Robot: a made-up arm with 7 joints. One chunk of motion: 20 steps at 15 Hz.
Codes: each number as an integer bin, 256 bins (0 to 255) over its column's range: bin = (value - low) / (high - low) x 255, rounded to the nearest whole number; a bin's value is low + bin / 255 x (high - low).
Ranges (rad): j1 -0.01..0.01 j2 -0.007..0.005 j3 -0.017..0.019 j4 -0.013..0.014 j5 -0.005..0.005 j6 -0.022..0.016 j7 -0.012..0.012
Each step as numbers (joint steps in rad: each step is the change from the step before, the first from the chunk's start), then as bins.
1 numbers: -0.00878 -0.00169 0.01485 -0.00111 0.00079 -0.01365 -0.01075
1 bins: 16 113 226 112 148 56 13
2 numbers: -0.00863 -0.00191 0.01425 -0.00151 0.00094 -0.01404 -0.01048
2 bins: 17 108 221 109 151 53 16
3 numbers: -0.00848 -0.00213 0.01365 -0.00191 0.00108 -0.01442 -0.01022
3 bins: 19 103 217 105 155 51 19
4 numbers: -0.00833 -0.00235 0.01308 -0.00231 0.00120 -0.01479 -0.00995
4 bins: 21 99 213 101 158 48 22
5 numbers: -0.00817 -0.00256 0.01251 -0.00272 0.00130 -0.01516 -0.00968
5 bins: 23 94 209 97 161 46 25
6 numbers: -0.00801 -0.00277 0.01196 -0.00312 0.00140 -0.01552 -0.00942
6 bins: 25 90 205 93 163 43 27
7 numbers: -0.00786 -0.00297 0.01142 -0.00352 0.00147 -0.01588 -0.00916
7 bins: 27 86 201 90 165 41 30
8 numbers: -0.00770 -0.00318 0.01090 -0.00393 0.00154 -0.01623 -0.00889
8 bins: 29 81 198 86 167 39 33
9 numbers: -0.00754 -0.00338 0.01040 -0.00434 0.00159 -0.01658 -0.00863
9 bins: 31 77 194 82 168 36 36
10 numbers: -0.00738 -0.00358 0.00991 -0.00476 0.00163 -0.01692 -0.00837
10 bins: 33 73 191 78 169 34 39
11 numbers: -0.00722 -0.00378 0.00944 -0.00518 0.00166 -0.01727 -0.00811
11 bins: 35 68 187 74 170 32 41
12 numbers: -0.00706 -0.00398 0.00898 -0.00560 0.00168 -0.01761 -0.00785
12 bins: 37 64 184 70 170 29 44
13 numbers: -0.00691 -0.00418 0.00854 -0.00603 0.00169 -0.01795 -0.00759
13 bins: 39 60 181 66 171 27 47
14 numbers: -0.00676 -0.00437 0.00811 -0.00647 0.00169 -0.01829 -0.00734
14 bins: 41 56 178 62 171 25 50
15 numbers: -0.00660 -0.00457 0.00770 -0.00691 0.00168 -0.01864 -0.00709
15 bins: 43 52 175 58 170 23 52
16 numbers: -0.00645 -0.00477 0.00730 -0.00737 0.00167 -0.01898 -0.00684
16 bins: 45 47 172 53 170 20 55
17 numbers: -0.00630 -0.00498 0.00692 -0.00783 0.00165 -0.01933 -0.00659
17 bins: 47 43 169 49 170 18 57
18 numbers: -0.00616 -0.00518 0.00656 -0.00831 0.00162 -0.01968 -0.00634
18 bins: 49 39 167 44 169 16 60
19 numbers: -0.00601 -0.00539 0.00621 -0.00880 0.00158 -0.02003 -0.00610
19 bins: 51 34 164 40 168 13 63
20 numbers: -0.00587 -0.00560 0.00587 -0.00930 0.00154 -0.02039 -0.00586
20 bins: 53 30 162 35 167 11 65
